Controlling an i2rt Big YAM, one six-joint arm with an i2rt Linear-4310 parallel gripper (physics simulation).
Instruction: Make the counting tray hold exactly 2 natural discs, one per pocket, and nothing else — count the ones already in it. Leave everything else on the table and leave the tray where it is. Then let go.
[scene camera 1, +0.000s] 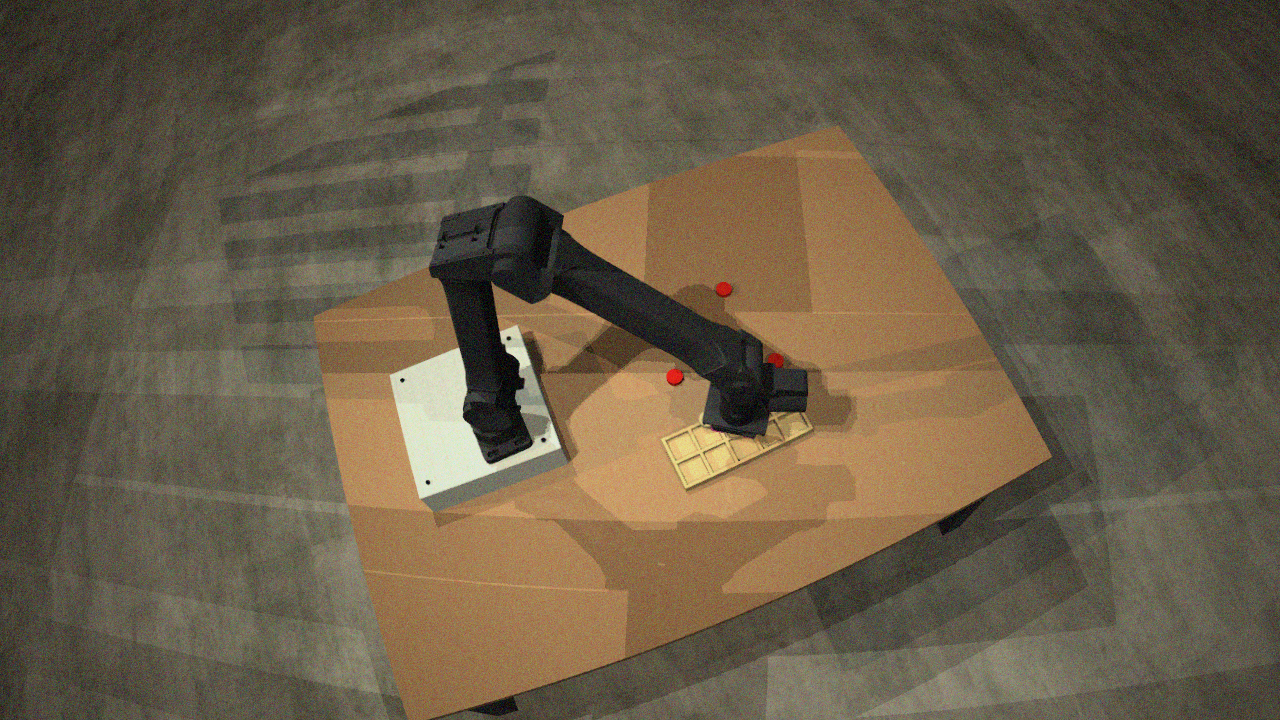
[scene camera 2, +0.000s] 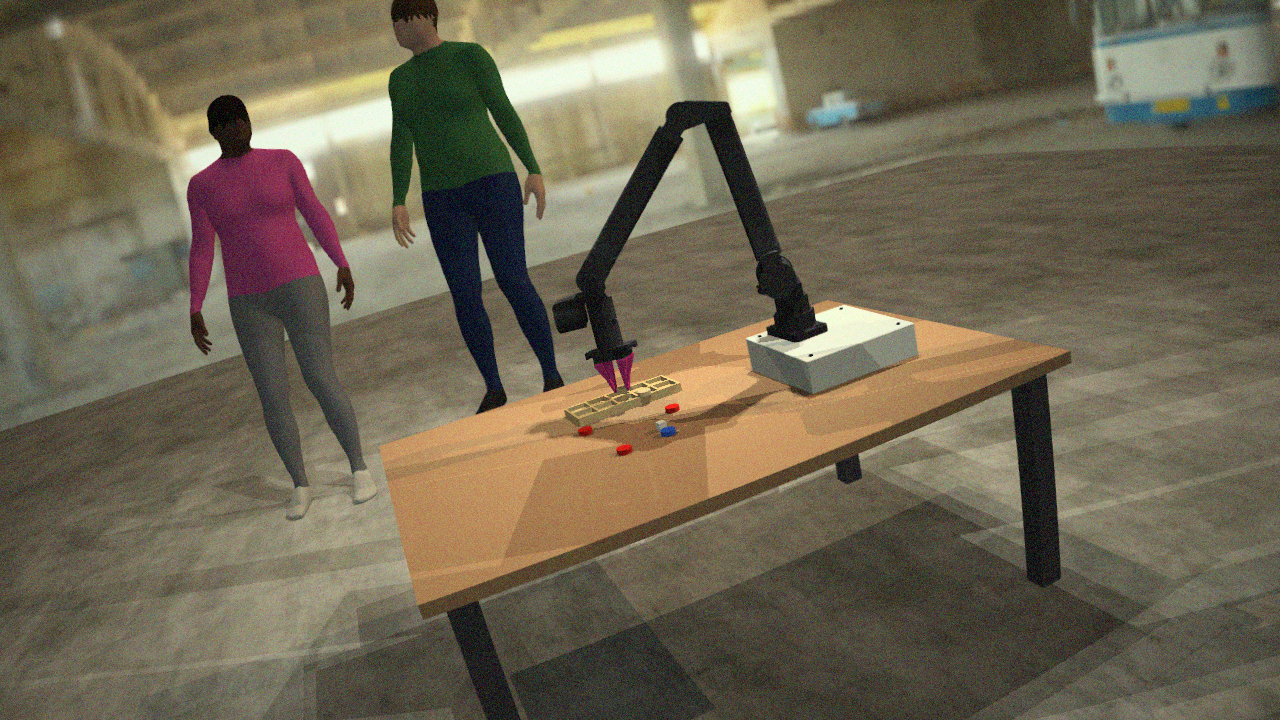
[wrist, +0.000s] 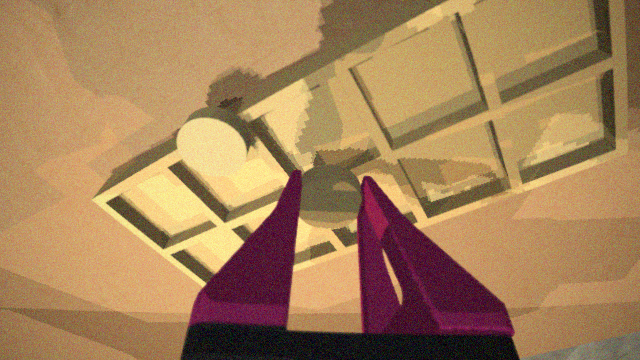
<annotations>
My gripper shows in scene camera 1 (735, 427), in scene camera 2 and in the wrist view. A counting tray shows in scene camera 1 (699, 455), in scene camera 2 and in the wrist view. The same spot on the counting tray: (wrist: 447, 113) is (scene camera 2: 600, 408). The same spot on my gripper: (wrist: 246, 302) is (scene camera 2: 620, 361).
</annotations>
